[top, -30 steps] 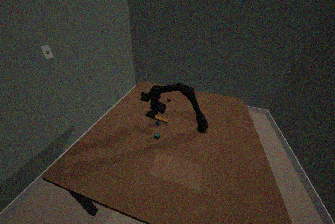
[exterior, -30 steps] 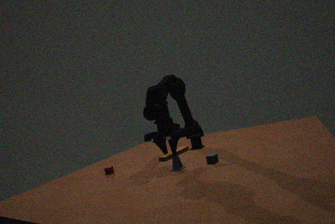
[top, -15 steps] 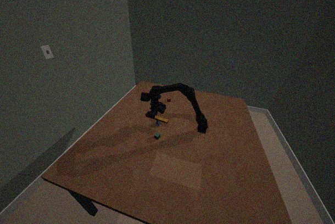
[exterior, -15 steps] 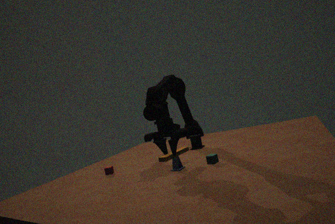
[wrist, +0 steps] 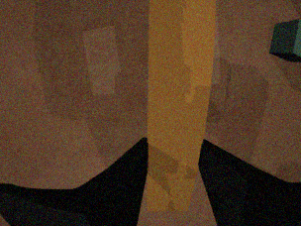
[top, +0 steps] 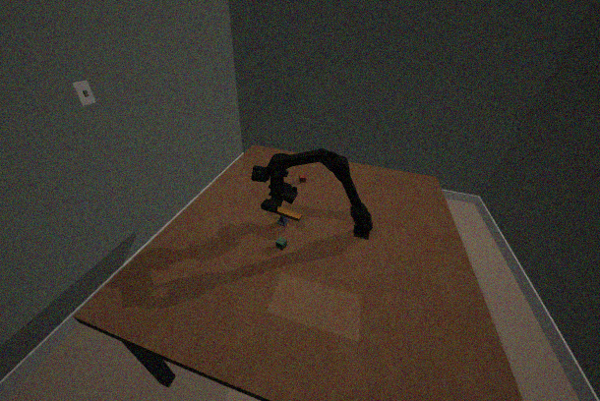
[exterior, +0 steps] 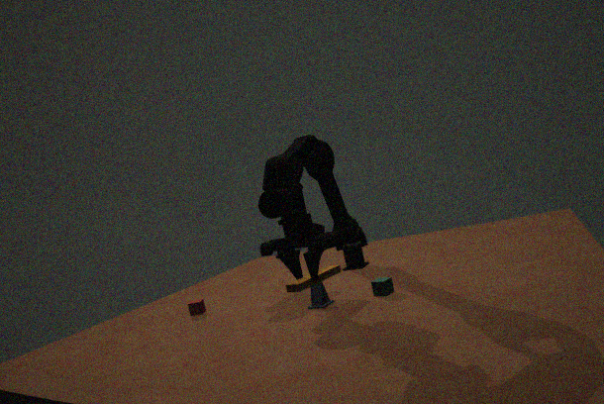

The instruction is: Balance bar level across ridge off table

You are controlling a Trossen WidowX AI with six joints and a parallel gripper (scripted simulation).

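The yellow bar lies 3 cm behind my gripper tip. Also, from my gripper tip: green cube (14 cm to the left, 7 cm behind, 5 cm below); red cube (36 cm to the right, 5 cm below, 2 cm behind).
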